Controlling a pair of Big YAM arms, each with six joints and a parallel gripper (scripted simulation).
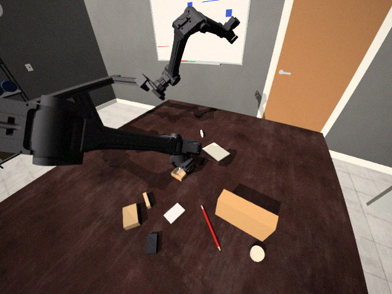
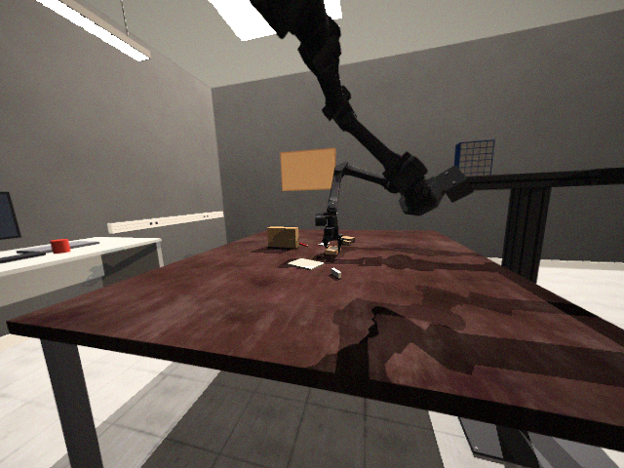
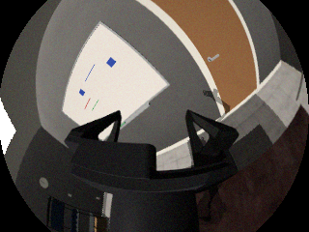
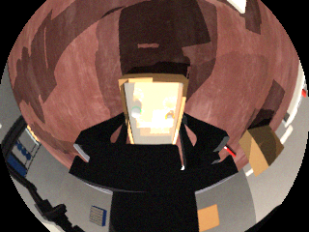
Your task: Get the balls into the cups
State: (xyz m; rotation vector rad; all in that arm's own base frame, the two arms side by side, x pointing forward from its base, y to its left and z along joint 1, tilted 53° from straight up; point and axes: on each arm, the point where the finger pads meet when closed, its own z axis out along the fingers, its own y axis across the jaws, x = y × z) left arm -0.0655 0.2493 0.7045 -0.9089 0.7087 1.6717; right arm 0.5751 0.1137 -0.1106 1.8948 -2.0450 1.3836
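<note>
My right gripper is now 1 cm above the wooden puzzle. From my right hand the other things lie so: pale flat card 25 cm to the left, 7 cm ahead, 1 cm below; then red pencil 27 cm ahead, 16 cm to the right, 1 cm below; then dark block 34 cm to the right, 13 cm ahead, 1 cm below.
</note>
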